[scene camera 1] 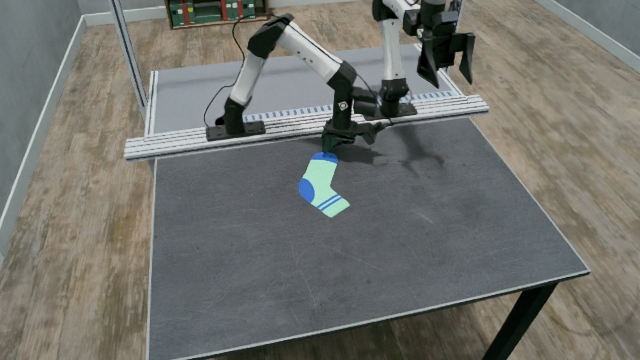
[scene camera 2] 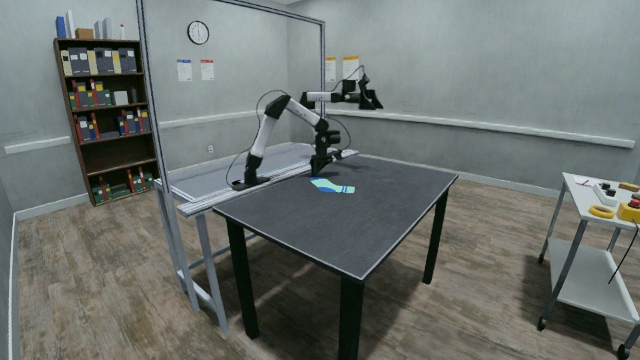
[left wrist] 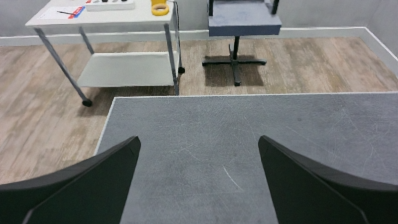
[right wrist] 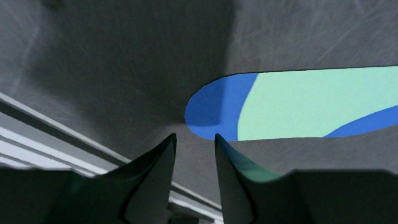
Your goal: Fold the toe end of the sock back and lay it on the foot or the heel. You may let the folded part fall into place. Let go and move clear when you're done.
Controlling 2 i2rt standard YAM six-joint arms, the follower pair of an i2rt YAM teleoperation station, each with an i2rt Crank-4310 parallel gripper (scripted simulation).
Labels:
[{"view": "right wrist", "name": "my right gripper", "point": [195,136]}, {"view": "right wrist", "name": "mint-green sock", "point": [322,103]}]

